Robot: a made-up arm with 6 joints.
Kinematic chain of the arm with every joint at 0, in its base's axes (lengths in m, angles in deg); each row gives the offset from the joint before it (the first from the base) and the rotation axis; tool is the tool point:
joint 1: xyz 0 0 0.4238 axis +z
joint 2: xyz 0 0 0 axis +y
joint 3: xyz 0 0 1.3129 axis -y
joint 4: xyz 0 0 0 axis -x
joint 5: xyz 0.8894 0 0 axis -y
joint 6: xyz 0 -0.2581 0 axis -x
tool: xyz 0 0 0
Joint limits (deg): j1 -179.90..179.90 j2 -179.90..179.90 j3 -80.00..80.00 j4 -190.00..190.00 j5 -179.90..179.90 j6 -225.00..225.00
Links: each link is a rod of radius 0.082 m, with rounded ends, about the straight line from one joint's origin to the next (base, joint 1, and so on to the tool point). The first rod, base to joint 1, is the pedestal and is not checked.
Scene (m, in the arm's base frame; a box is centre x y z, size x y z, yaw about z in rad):
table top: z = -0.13
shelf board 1: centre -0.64 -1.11 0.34 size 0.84 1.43 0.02 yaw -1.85
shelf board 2: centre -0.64 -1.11 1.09 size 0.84 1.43 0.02 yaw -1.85
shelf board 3: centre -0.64 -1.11 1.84 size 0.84 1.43 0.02 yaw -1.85
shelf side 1: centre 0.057 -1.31 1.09 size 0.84 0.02 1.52 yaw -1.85
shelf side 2: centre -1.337 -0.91 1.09 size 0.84 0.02 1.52 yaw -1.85
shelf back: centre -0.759 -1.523 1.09 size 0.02 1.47 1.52 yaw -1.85
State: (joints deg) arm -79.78 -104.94 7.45 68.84 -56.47 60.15
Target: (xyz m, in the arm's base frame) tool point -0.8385 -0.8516 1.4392
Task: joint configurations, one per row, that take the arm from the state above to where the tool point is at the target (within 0.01 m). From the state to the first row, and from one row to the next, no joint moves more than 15 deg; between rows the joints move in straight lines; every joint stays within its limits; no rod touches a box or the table.
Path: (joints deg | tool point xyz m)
1: -84.55 -91.68 -0.23 66.89 -55.14 56.63 | -0.2502 1.5554 1.2684
2: -89.33 -78.42 -7.91 64.95 -53.81 53.11 | -0.1234 1.2085 1.6038
3: -94.10 -65.17 -15.59 63.00 -52.47 49.59 | -0.0604 0.7963 1.8013
4: -98.88 -51.91 -23.27 61.06 -51.14 46.07 | -0.0677 0.3759 1.8583
5: -103.65 -38.65 -30.95 59.11 -49.81 42.55 | -0.1362 0.0004 1.7878
6: -109.70 -25.58 -27.37 58.66 -51.47 46.95 | -0.2373 -0.2645 1.8006
7: -115.76 -12.51 -23.79 58.21 -53.14 51.35 | -0.3966 -0.5090 1.7467
8: -121.81 0.56 -20.21 57.76 -54.80 55.75 | -0.6029 -0.7108 1.6254
9: -127.86 13.63 -16.63 57.30 -56.47 60.15 | -0.8386 -0.8516 1.4391

